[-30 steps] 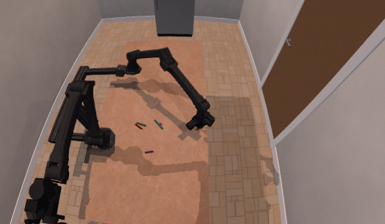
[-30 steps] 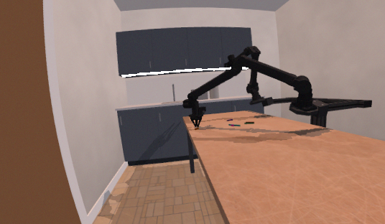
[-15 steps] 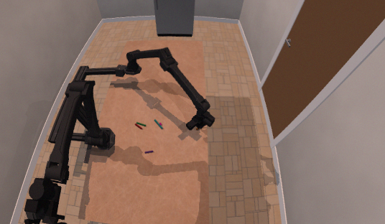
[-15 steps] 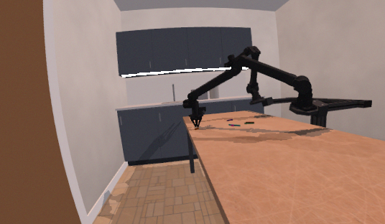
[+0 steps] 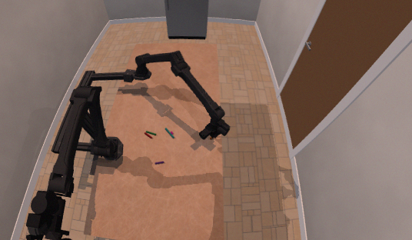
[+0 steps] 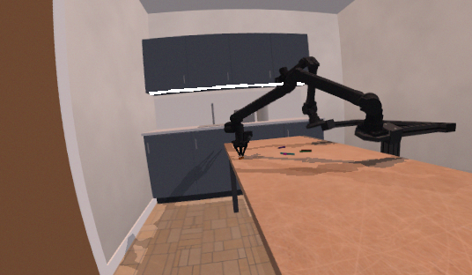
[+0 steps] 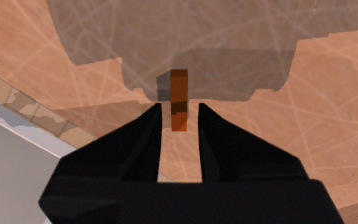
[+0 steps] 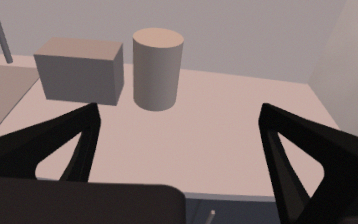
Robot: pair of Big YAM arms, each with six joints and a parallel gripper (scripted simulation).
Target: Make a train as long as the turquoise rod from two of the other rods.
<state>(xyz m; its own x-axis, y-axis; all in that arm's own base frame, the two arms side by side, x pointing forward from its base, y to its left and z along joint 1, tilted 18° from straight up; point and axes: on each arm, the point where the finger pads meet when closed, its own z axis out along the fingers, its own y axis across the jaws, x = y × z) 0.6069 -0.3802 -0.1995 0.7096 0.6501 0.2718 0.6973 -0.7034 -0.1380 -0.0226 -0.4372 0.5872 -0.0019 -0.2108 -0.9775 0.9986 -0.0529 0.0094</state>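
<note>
The orange rod is 2 cm below my left hand. From my left hand the other things lie so: red rod (46 cm behind, 6 cm to the right, 2 cm below); then green rod (44 cm behind, 4 cm to the right, 2 cm below); then turquoise rod (31 cm behind, 1 cm to the right, 2 cm below).
</note>
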